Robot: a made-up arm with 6 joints.
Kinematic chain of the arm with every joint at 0, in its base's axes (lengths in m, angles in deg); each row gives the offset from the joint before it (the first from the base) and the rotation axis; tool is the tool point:
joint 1: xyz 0 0 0.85 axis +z
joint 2: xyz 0.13 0 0 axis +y
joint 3: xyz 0 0 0.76 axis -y
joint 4: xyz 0 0 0.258 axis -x
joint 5: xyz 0.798 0 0 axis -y
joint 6: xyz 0.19 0 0 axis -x
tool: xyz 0 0 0
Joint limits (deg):
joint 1: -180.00..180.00
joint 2: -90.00..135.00
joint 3: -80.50..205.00
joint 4: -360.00..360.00
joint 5: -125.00..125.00
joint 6: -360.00..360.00
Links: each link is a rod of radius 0.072 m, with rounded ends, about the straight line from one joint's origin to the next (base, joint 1, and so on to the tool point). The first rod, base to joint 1, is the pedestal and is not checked.
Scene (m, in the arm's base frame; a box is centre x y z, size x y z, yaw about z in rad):
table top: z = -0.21
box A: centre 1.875 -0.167 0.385 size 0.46 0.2 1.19 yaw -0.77
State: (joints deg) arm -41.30 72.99 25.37 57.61 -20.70 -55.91
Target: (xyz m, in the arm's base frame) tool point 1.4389 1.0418 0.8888
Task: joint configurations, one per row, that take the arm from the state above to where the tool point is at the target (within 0.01 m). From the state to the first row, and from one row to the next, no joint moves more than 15 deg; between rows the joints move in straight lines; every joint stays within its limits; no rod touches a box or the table.
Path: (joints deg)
1: -38.06 60.98 31.77 53.45 -25.92 -46.15
2: -34.83 48.97 38.17 49.30 -31.14 -36.40
3: -31.59 36.96 44.57 45.14 -36.36 -26.64
4: -28.36 24.95 50.97 40.99 -41.58 -16.88
5: -25.12 12.94 57.36 36.83 -46.80 -7.13
6: -12.69 23.07 52.48 40.84 -40.03 -16.88
7: -0.25 33.19 47.59 44.85 -33.26 -26.64
8: 12.18 43.32 42.70 48.86 -26.48 -36.40
9: 24.62 53.45 37.81 52.87 -19.71 -46.15
10: 37.05 63.58 32.92 56.88 -12.94 -55.91

